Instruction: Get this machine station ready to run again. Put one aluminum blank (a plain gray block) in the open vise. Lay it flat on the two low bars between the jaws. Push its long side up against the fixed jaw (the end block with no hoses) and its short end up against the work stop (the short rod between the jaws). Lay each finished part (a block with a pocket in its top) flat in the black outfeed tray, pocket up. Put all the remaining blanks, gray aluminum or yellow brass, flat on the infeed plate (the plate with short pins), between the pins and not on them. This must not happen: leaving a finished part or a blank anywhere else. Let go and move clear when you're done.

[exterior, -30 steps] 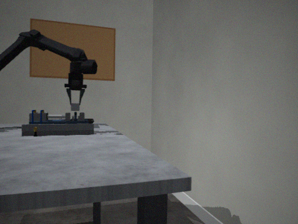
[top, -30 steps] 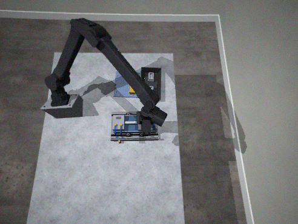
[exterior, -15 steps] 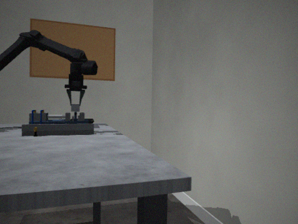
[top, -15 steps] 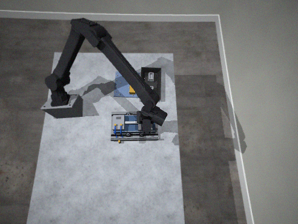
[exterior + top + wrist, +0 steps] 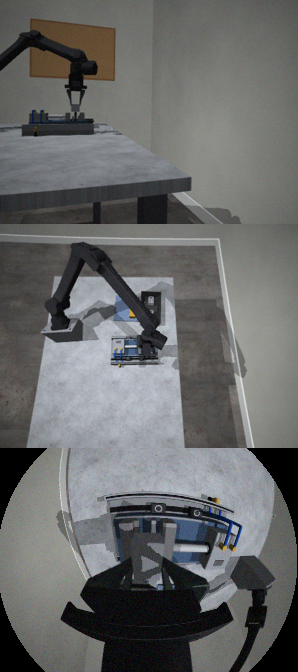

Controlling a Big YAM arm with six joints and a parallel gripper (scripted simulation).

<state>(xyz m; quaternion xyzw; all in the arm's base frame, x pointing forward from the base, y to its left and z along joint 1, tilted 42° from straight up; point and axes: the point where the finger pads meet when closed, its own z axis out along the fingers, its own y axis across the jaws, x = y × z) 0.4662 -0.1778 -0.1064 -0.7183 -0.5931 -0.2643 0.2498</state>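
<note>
The gray block lies 20 mm below my hand. From my hand the other things lie so: yellow brass blank (40 mm behind, 260 mm to the left, 110 mm below); vise (70 mm behind, 20 mm to the left, 100 mm below); blue infeed plate (70 mm behind, 320 mm to the left, 130 mm below).
</note>
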